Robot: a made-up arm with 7 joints. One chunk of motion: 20 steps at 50 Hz.
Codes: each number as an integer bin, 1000 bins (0 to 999) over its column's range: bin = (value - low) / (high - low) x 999, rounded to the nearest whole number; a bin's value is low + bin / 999 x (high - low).
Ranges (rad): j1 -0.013..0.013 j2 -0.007..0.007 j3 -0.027..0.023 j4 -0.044..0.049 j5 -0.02..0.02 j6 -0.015..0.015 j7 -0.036..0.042
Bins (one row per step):
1: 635 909 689 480 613 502 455
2: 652 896 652 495 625 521 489
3: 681 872 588 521 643 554 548
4: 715 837 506 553 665 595 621
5: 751 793 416 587 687 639 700
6: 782 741 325 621 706 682 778
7: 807 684 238 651 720 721 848
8: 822 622 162 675 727 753 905
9: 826 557 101 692 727 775 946
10: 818 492 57 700 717 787 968
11: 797 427 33 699 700 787 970
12: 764 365 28 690 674 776 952
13: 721 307 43 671 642 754 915
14: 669 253 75 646 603 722 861
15: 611 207 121 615 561 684 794
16: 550 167 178 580 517 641 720
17: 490 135 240 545 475 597 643
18: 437 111 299 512 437 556 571
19: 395 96 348 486 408 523 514
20: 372 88 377 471 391 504 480
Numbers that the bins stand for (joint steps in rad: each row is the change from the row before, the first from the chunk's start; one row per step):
1: 0.00353 0.00574 0.00748 0.00068 0.00454 0.00008 -0.00047
2: 0.00397 0.00556 0.00563 0.00208 0.00503 0.00065 0.00218
3: 0.00472 0.00522 0.00243 0.00450 0.00575 0.00164 0.00679
4: 0.00561 0.00473 -0.00167 0.00748 0.00663 0.00287 0.01249
5: 0.00655 0.00411 -0.00618 0.01065 0.00751 0.00419 0.01865
6: 0.00735 0.00338 -0.01073 0.01381 0.00827 0.00548 0.02474
7: 0.00800 0.00259 -0.01509 0.01660 0.00883 0.00665 0.03021
8: 0.00839 0.00172 -0.01889 0.01884 0.00911 0.00761 0.03466
9: 0.00850 0.00081 -0.02194 0.02042 0.00911 0.00827 0.03786
10: 0.00829 -0.00011 -0.02415 0.02117 0.00871 0.00863 0.03958
11: 0.00774 -0.00102 -0.02535 0.02107 0.00803 0.00863 0.03974
12: 0.00688 -0.00188 -0.02560 0.02023 0.00699 0.00830 0.03833
13: 0.00576 -0.00270 -0.02485 0.01847 0.00571 0.00764 0.03544
14: 0.00441 -0.00345 -0.02325 0.01614 0.00414 0.00668 0.03123
15: 0.00290 -0.00410 -0.02094 0.01325 0.00246 0.00554 0.02599
16: 0.00131 -0.00466 -0.01809 0.00999 0.00070 0.00425 0.02022
17: -0.00025 -0.00511 -0.01499 0.00674 -0.00098 0.00293 0.01420
18: -0.00163 -0.00544 -0.01204 0.00366 -0.00250 0.00170 0.00858
19: -0.00272 -0.00565 -0.00958 0.00124 -0.00366 0.00071 0.00413
20: -0.00332 -0.00577 -0.00813 -0.00015 -0.00434 0.00014 0.00148

